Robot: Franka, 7 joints.
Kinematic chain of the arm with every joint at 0, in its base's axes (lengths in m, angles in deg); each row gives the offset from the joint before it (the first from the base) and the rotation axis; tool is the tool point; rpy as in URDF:
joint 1: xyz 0 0 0.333 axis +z
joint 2: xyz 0 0 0 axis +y
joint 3: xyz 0 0 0.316 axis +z
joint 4: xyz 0.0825 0 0 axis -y
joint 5: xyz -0.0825 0 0.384 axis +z
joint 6: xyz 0 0 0 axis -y
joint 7: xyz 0.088 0 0 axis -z
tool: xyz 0 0 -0.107 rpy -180 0 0
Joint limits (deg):
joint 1: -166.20..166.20
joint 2: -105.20..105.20
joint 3: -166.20..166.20
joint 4: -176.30..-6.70
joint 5: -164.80..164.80
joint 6: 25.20..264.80
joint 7: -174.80..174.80
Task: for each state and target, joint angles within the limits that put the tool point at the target. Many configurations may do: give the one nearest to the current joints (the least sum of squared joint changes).
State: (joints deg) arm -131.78 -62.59 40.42 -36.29 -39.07 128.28 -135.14
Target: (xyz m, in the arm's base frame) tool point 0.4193 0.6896 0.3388
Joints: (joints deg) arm -118.72 -99.79 39.76 -6.70 -39.46 94.52 -135.14
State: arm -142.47 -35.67 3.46 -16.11 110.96 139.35 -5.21
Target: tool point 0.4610 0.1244 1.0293
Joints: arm -160.81 -37.59 5.37 -6.70 110.12 127.46 -5.21
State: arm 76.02 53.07 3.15 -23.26 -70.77 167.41 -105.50
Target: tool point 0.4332 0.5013 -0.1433
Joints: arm 52.55 90.75 -11.22 -58.26 -74.45 163.81 -105.50
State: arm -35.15 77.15 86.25 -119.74 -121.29 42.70 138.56
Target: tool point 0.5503 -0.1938 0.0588
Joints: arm -59.26 84.39 63.19 -98.59 -124.43 46.53 138.56
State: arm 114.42 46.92 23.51 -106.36 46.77 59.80 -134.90
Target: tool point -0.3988 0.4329 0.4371
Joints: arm 105.08 26.68 20.75 -87.90 50.99 59.86 -134.90
